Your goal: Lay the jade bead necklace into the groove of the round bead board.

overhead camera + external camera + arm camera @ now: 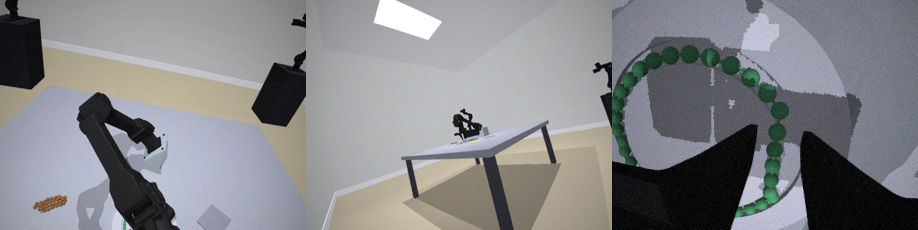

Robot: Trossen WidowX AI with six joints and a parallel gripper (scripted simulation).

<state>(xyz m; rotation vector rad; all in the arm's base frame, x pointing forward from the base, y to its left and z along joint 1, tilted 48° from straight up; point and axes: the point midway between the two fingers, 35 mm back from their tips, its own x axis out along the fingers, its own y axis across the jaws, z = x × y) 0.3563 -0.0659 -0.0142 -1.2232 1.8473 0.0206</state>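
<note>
Right now my gripper tip is 60 mm past the round bead board, 10 mm to the right of it and 10 mm above it. Round my gripper tip: yellow strip: 140 mm ahead, 240 mm to the left, 20 mm below; flat grey square: 100 mm behind, 250 mm to the left, 20 mm below.
</note>
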